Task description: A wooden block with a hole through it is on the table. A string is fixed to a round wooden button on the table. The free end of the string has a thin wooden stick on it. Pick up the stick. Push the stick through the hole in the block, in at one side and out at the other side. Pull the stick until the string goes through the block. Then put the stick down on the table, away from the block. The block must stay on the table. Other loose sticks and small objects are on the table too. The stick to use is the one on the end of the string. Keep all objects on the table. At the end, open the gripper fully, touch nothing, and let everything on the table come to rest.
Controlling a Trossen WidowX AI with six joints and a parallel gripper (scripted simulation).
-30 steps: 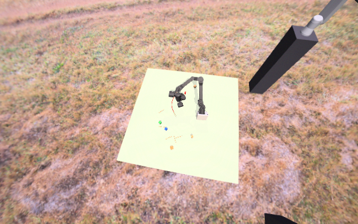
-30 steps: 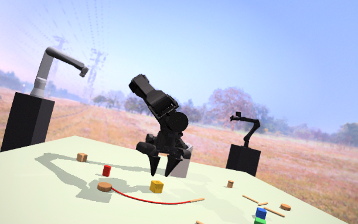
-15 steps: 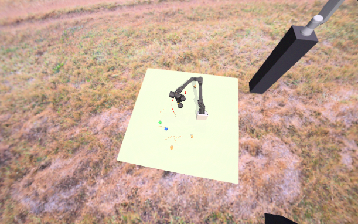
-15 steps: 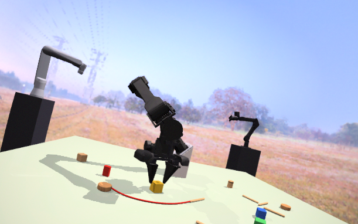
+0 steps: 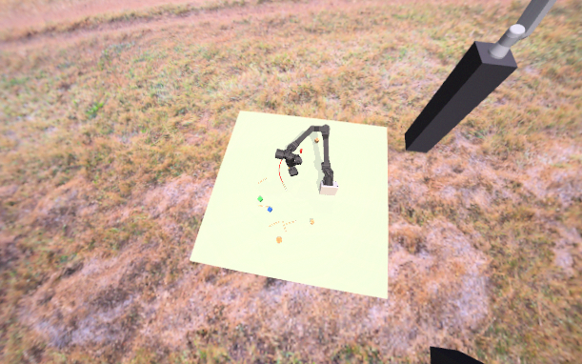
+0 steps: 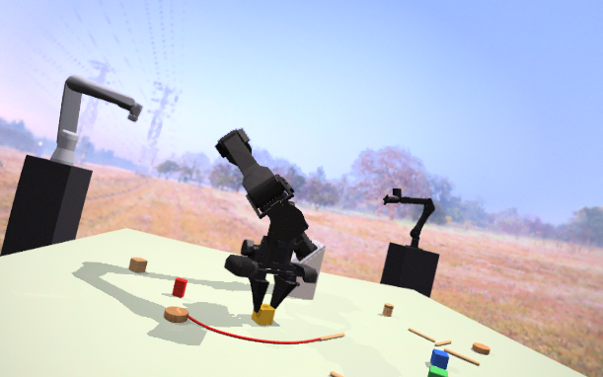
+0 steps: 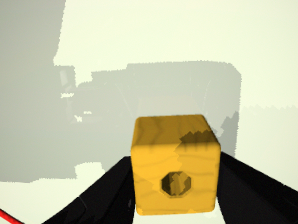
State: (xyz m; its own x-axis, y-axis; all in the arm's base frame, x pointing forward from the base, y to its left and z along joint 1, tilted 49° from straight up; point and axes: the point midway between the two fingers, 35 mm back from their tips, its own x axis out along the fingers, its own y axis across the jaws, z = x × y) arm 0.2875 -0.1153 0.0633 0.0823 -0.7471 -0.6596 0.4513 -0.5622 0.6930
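The thin wooden stick lies 13 cm to the left of my gripper tip, 4 cm ahead of it and 2 cm below it. Round my gripper tip: red block: 17 cm to the right, 5 cm behind; then yellow block: right at my gripper tip; then green cube: 27 cm to the left, 18 cm ahead, 1 cm below.
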